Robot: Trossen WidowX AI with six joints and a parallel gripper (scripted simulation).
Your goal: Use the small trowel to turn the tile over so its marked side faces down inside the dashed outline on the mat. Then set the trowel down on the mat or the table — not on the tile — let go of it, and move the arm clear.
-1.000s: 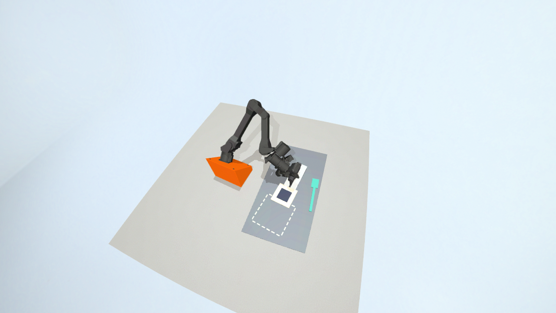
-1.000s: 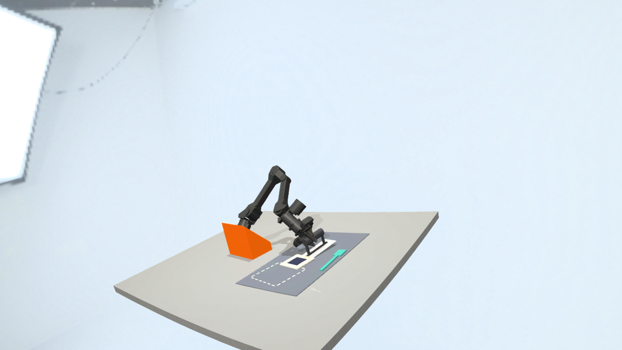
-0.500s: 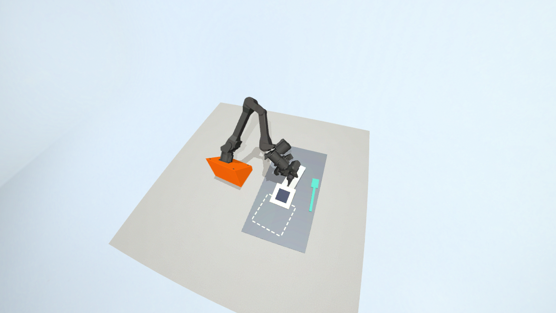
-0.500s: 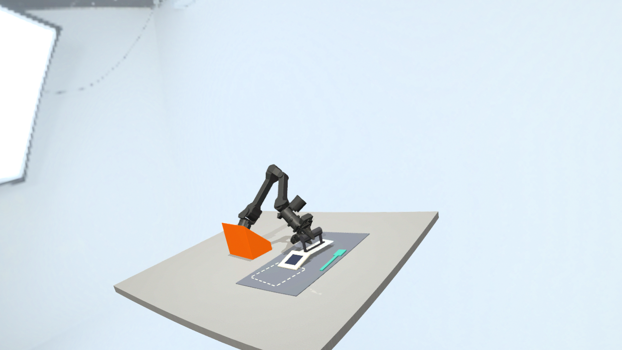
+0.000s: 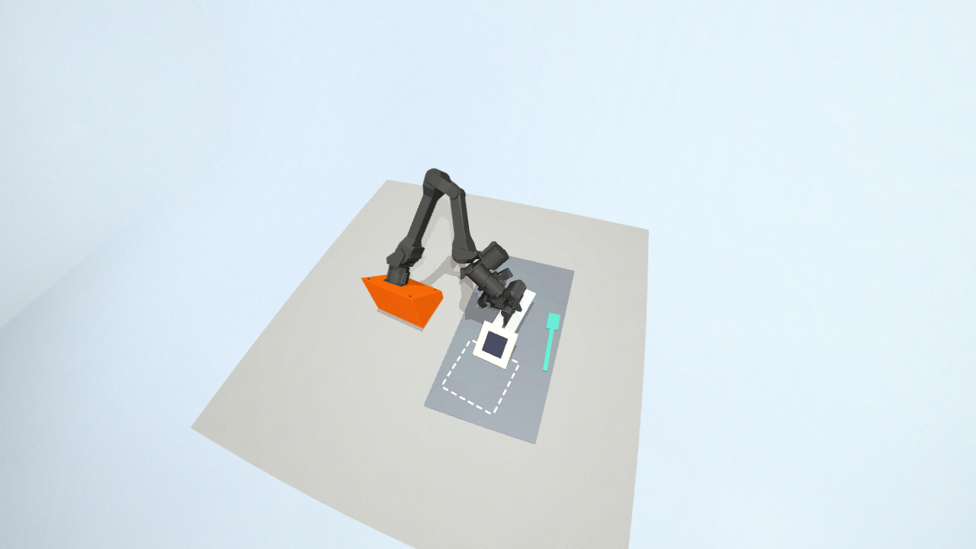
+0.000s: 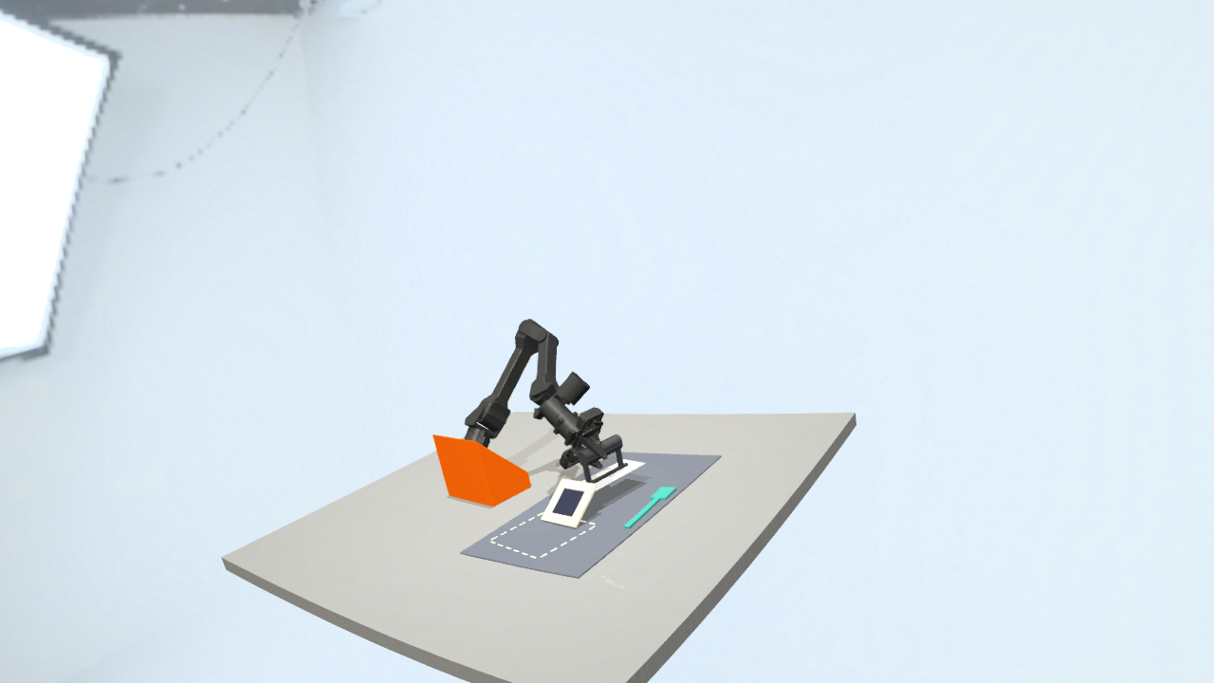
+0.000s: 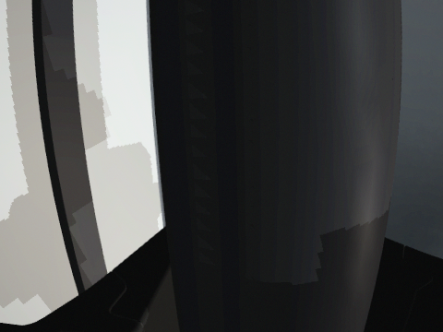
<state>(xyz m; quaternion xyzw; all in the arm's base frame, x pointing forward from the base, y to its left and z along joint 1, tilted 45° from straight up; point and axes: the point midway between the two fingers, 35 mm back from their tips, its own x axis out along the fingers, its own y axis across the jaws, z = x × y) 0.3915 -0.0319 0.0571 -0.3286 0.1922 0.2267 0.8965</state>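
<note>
My gripper tip is 100 mm to the left of the tile, 60 mm above it and 50 mm past it. From my gripper tip the other things lie so: grey mat 120 mm below, 20 mm to the right, 20 mm behind; teal trowel 120 mm ahead, 100 mm below; white-bladed tool 30 mm behind, 10 mm below.
</note>
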